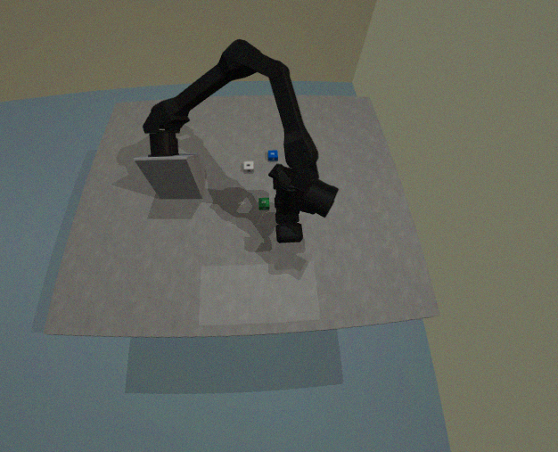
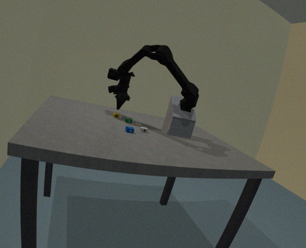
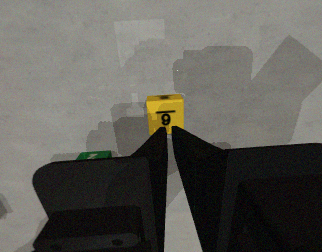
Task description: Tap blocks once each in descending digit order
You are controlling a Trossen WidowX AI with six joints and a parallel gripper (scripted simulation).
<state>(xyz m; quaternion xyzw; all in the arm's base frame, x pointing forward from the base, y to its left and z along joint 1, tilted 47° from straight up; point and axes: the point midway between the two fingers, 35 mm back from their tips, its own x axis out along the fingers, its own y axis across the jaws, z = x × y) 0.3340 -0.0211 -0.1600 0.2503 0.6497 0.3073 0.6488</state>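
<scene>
My gripper tip is 30 mm above the yellow block. The rest, counted from my gripper tip: blue block: 40 mm behind, 260 mm to the left, 30 mm below; white block: 120 mm behind, 210 mm to the left, 30 mm below; green block: 60 mm behind, 70 mm to the left, 30 mm below.
</scene>
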